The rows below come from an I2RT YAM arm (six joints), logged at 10 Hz.
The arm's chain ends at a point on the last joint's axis. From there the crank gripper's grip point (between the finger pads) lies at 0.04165 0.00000 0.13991 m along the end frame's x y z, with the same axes.
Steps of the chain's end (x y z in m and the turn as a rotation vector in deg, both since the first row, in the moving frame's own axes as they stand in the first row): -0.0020, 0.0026, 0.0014, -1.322, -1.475, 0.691; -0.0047, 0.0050, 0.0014, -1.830, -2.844, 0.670; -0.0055, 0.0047, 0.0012, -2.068, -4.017, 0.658; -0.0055, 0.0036, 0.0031, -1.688, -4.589, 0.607; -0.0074, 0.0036, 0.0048, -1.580, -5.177, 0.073
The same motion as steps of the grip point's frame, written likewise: -0.0056, 0.0063, 0.0024, -1.322, -1.475, 0.691; -0.0117, 0.0099, 0.0032, -1.830, -2.844, 0.670; -0.0154, 0.0102, 0.0037, -2.068, -4.017, 0.658; -0.0168, 0.0081, 0.0059, -1.688, -4.589, 0.607; -0.0202, 0.0075, 0.0079, -1.580, -5.177, 0.073
